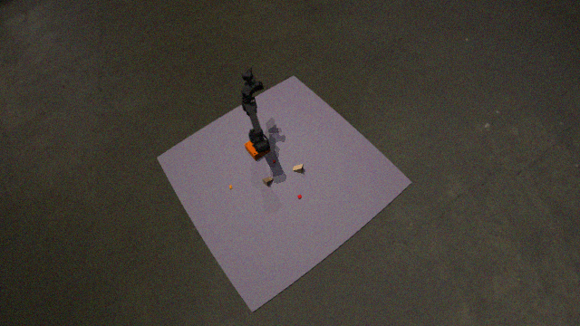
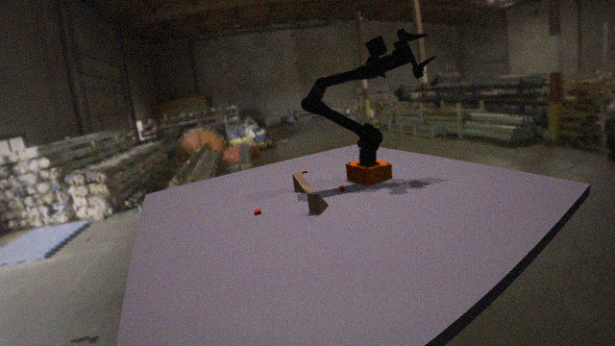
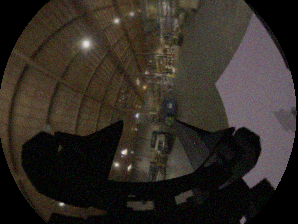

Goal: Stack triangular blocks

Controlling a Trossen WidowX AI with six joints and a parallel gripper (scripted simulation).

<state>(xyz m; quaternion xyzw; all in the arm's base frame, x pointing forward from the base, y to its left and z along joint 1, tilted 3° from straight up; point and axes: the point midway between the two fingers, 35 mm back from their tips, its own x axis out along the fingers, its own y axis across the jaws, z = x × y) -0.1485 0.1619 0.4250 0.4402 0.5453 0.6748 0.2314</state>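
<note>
My gripper tip is 500 mm short of the tan triangular block, 150 mm to the left of it and 470 mm above it. From my gripper tip the other things lie so: small orange piece: 230 mm ahead, 540 mm to the right, 480 mm below; then small red cube: 330 mm ahead, 210 mm to the right, 480 mm below.
</note>
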